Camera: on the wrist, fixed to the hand. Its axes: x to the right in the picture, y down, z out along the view.
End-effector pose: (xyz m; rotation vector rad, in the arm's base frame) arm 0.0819 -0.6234 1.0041 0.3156 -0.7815 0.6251
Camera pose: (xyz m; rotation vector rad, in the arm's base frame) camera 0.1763 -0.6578 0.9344 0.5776 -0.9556 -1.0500
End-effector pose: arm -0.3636 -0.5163 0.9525 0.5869 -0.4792 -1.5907
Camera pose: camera -0.3800 -0.4905 0.8341 -0.0489 0.0151 3.0825
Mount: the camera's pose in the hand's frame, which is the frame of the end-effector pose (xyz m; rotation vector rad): -0.0139 -0.0887 -0.0830 -0.4231 -0.5720 -1.4770
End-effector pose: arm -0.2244 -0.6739 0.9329 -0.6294 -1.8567 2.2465
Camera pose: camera -0.1900 -0.5854 1.0099 1.1434 -1.8749 1.0265
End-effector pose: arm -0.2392 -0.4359 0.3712 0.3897 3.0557 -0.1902
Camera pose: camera -0.2515 -0.5138 0.4646 -1.5933 2.0728 0.2561
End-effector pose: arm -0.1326 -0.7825 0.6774 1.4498 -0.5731 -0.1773
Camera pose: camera -0.0856 -0.7149 0.5870 1.1222 0.2148 -1.7888
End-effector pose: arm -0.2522 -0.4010 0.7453 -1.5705 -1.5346 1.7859
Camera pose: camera -0.2118 -0.3370 0.8413 0.2912 -2.3738 0.9727
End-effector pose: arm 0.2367 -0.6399 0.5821 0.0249 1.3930 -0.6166
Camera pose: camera 0.1236 -0.6787 0.6078 -1.5066 0.7495 -1.3484
